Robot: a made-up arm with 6 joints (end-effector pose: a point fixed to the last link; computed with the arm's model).
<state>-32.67 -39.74 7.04 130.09 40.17 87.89</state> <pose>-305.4 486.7 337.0 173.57 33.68 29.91</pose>
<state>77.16 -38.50 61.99 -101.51 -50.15 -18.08</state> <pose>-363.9 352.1 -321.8 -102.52 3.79 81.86</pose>
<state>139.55 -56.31 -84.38 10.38 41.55 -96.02</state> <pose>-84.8 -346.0 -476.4 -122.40 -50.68 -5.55</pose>
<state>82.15 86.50 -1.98 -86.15 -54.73 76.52</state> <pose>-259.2 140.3 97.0 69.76 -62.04 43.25</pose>
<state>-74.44 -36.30 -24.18 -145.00 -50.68 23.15</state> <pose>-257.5 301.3 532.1 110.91 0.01 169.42</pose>
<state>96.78 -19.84 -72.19 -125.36 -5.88 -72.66</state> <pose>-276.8 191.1 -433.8 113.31 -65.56 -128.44</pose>
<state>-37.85 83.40 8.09 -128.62 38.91 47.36</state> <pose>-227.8 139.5 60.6 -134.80 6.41 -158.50</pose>
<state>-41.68 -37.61 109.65 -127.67 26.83 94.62</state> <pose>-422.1 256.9 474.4 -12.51 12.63 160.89</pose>
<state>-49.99 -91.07 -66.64 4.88 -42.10 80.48</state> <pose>46.2 540.8 667.0 74.94 15.54 -173.02</pose>
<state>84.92 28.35 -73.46 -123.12 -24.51 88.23</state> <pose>-482.1 257.3 -388.8 -105.51 -11.84 -171.77</pose>
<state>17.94 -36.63 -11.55 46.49 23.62 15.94</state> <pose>-362.5 741.0 -104.2 21.06 26.05 -4.03</pose>
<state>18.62 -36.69 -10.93 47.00 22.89 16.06</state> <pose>-362.6 738.4 -110.4 19.95 26.45 -5.46</pose>
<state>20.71 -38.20 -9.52 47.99 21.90 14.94</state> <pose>-355.1 735.9 -133.8 16.05 27.51 -10.04</pose>
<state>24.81 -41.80 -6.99 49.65 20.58 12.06</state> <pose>-336.6 730.0 -181.6 8.24 28.68 -19.38</pose>
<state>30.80 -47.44 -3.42 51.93 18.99 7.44</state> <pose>-307.2 713.9 -251.1 -2.49 28.28 -33.29</pose>
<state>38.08 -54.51 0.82 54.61 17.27 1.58</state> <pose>-270.3 681.2 -331.4 -12.96 25.04 -49.41</pose>
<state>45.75 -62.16 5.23 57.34 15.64 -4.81</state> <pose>-230.9 632.9 -408.4 -20.00 19.74 -64.75</pose>
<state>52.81 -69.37 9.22 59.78 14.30 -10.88</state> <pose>-194.2 578.1 -470.2 -22.84 14.63 -77.47</pose>
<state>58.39 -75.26 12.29 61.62 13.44 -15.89</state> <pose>-164.3 529.3 -512.2 -22.95 11.25 -86.74</pose>
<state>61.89 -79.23 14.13 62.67 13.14 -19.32</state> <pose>-143.8 496.8 -535.4 -22.23 9.76 -92.27</pose>
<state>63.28 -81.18 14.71 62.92 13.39 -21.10</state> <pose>-133.0 483.3 -544.3 -21.87 9.50 -94.34</pose>
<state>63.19 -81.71 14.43 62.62 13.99 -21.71</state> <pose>-129.2 483.9 -544.7 -22.02 9.84 -94.16</pose>
